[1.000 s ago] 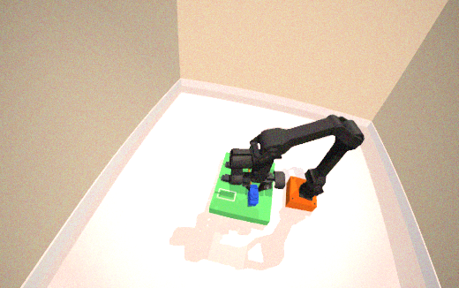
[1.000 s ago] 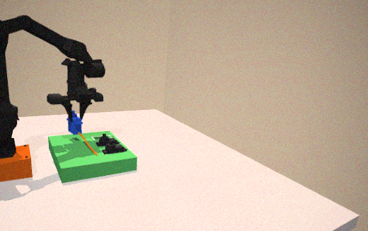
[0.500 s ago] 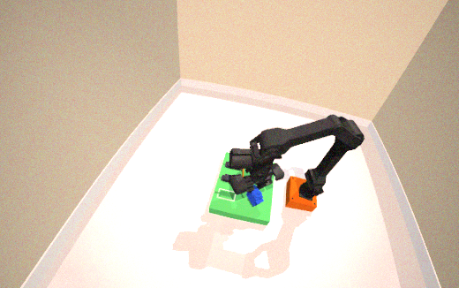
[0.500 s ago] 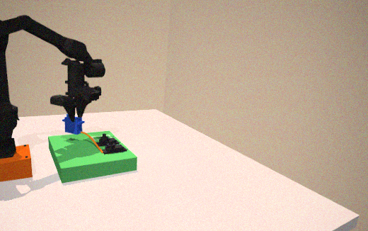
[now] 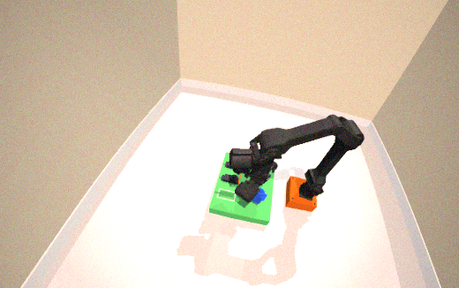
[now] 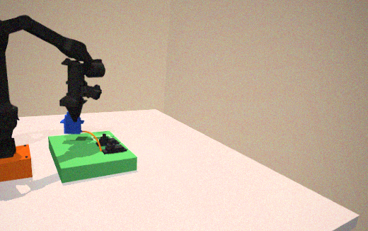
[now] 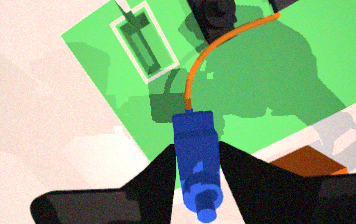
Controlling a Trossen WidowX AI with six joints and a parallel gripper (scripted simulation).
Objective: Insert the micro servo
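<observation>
The green robot deck lies 100 mm below my gripper tip and 80 mm to the right of it.
</observation>
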